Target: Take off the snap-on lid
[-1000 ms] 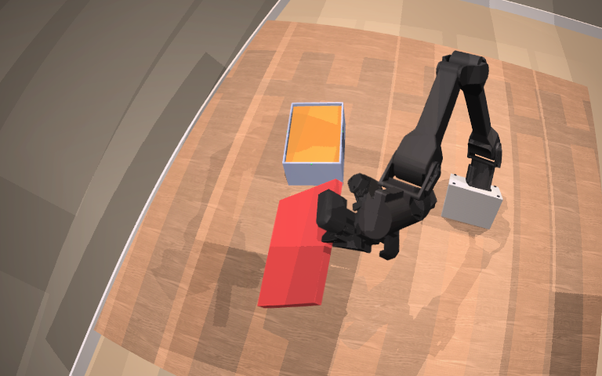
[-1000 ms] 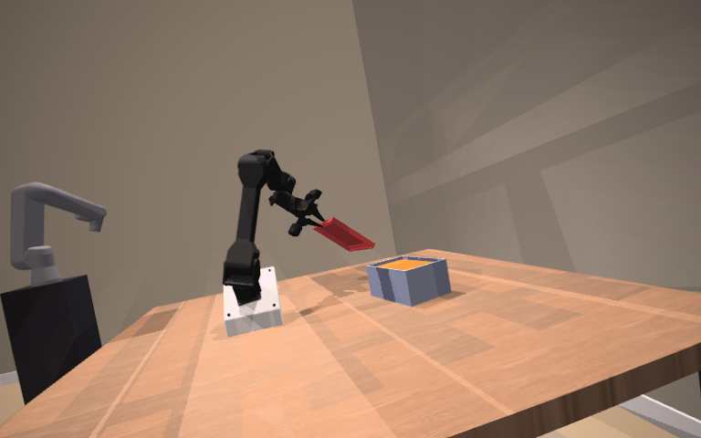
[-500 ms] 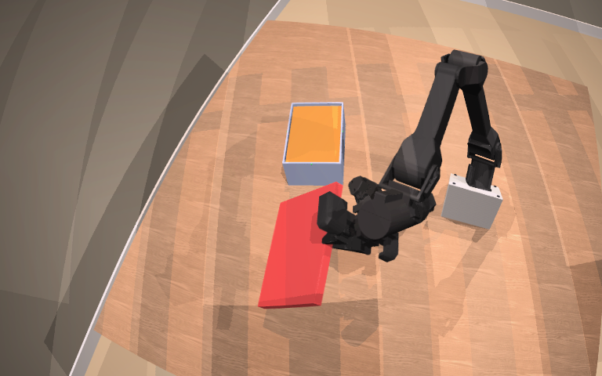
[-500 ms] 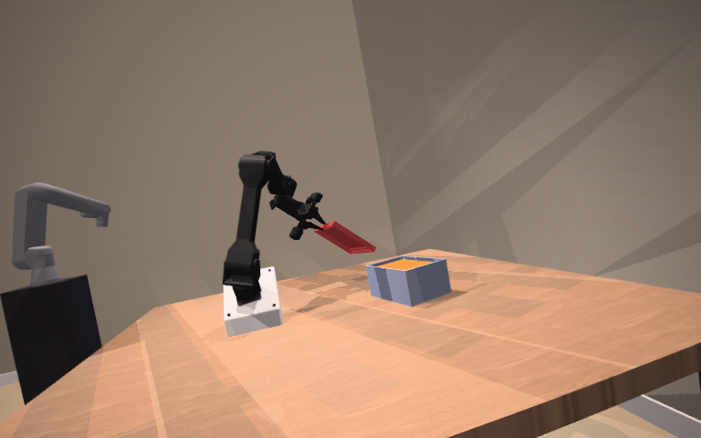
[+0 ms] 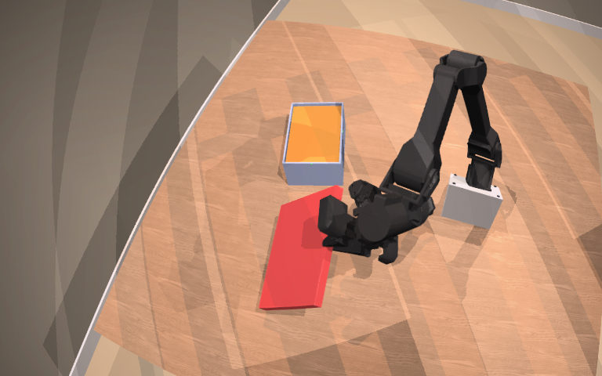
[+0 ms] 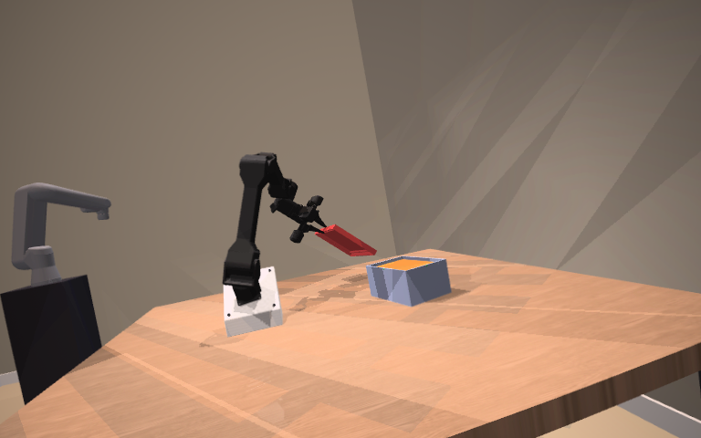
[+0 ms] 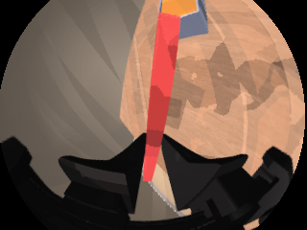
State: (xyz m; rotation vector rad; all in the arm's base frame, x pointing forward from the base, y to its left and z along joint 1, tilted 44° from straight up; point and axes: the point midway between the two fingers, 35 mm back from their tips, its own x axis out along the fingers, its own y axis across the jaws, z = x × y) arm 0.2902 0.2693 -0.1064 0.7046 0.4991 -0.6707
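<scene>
Now: gripper tip 6 cm short of the red lid and 5 cm above it. The rest, counted from my gripper tip: blue-grey storage box (35 cm to the right, 16 cm below, 13 cm ahead).
</scene>
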